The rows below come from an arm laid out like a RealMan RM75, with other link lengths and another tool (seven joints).
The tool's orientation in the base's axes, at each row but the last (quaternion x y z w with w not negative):
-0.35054, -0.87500, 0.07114, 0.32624
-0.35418, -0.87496, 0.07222, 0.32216
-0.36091, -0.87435, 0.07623, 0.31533
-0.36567, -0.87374, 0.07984, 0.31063
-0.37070, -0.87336, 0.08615, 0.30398
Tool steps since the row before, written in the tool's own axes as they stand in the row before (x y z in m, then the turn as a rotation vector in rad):
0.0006, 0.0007, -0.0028, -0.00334, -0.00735, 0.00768
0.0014, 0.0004, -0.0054, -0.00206, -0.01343, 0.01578
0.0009, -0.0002, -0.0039, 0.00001, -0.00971, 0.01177
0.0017, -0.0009, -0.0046, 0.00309, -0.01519, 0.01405
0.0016, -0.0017, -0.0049, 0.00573, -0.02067, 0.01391
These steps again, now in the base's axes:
0.0018, 0.0006, 0.0022, -0.00713, -0.00687, -0.00511
0.0028, 0.0007, 0.0048, -0.01629, -0.00969, -0.00863
0.0018, 0.0001, 0.0036, -0.01280, -0.00595, -0.00578
0.0013, 0.0001, 0.0048, -0.01907, -0.00757, -0.00409
0.0010, -0.0005, 0.0053, -0.02367, -0.00963, -0.00069

